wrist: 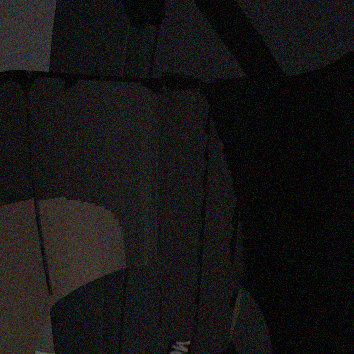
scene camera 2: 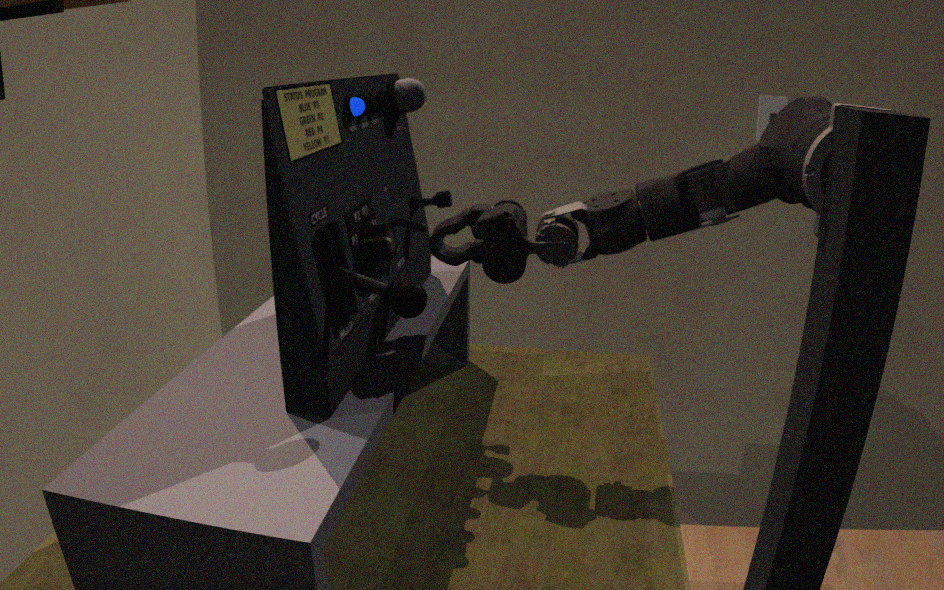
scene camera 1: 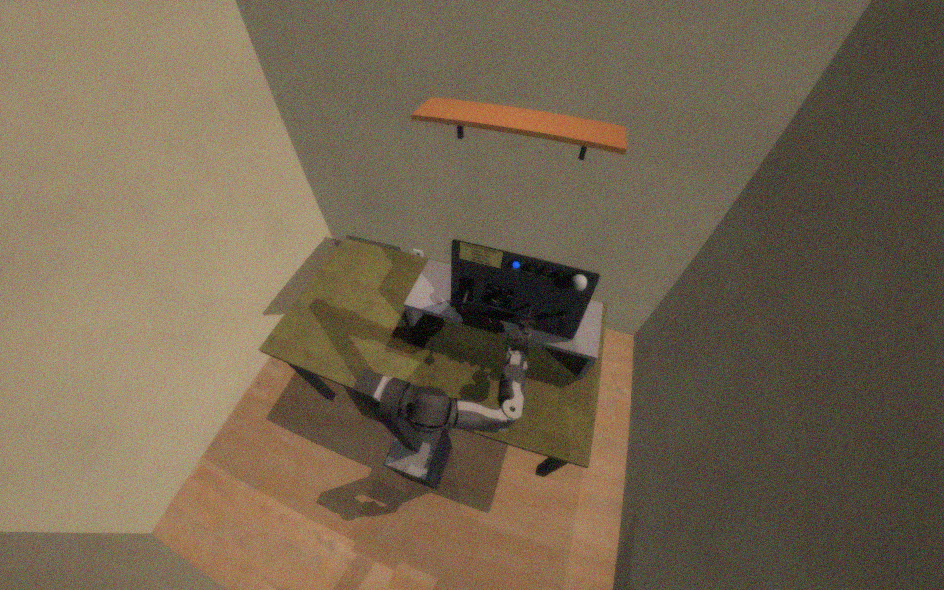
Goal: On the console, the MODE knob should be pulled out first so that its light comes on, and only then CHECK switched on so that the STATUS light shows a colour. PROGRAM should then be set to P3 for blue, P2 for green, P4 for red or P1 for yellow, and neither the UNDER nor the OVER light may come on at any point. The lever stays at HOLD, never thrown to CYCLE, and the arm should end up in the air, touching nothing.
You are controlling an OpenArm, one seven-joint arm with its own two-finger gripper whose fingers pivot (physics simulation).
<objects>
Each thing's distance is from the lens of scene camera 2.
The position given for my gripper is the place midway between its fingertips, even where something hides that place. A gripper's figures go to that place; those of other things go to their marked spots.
my gripper [scene camera 2: 432, 238]: 0.96 m
lever [scene camera 2: 408, 299]: 0.70 m
</objects>
